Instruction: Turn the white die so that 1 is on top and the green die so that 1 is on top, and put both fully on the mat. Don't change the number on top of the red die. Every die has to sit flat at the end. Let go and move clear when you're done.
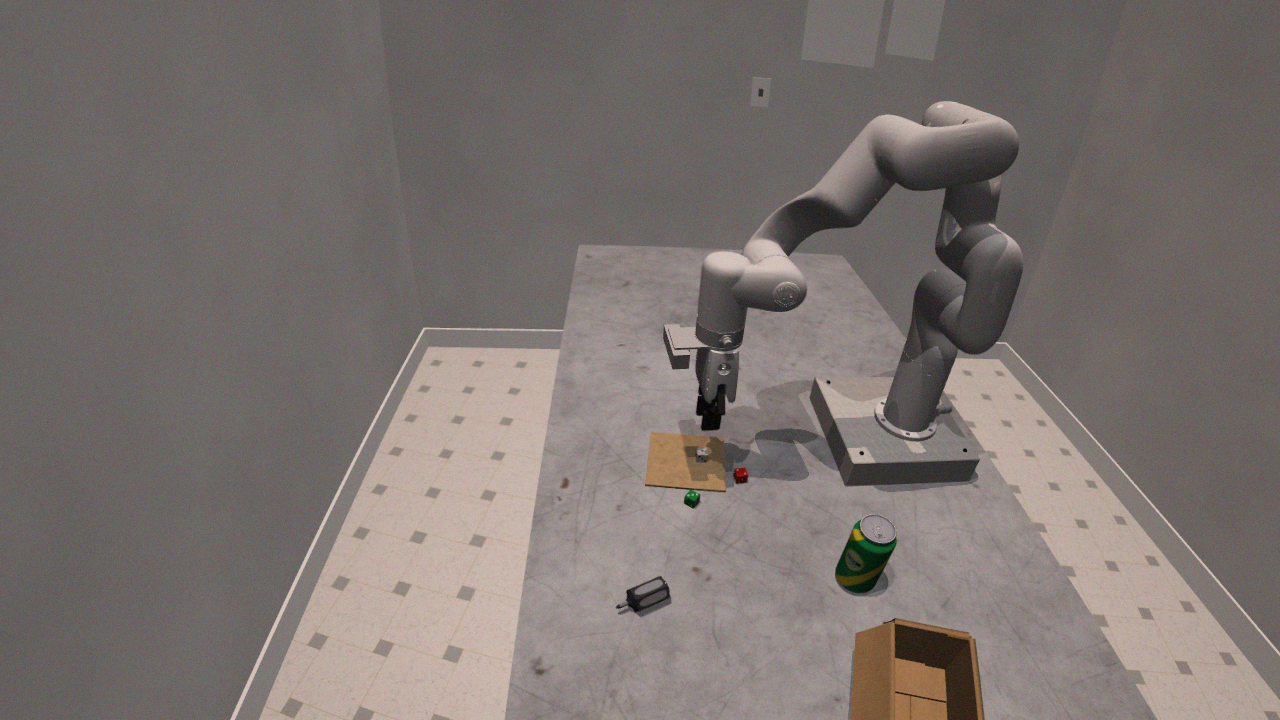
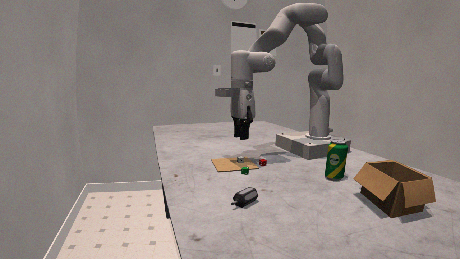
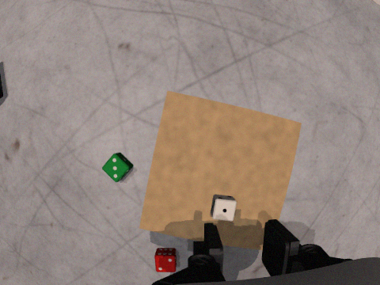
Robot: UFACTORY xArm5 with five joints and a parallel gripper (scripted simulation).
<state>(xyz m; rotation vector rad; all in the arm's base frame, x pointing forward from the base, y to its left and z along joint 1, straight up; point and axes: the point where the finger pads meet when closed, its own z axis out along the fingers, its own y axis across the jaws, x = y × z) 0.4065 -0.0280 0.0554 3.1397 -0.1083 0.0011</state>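
Now: hand 50 mm short of the green die, 100 mm to the right of it and 100 mm above it. From my hand the other things lie so: tan mat: 30 mm ahead, 110 mm below; then red die: 50 mm behind, 60 mm to the left, 100 mm below; then white die: 100 mm below.
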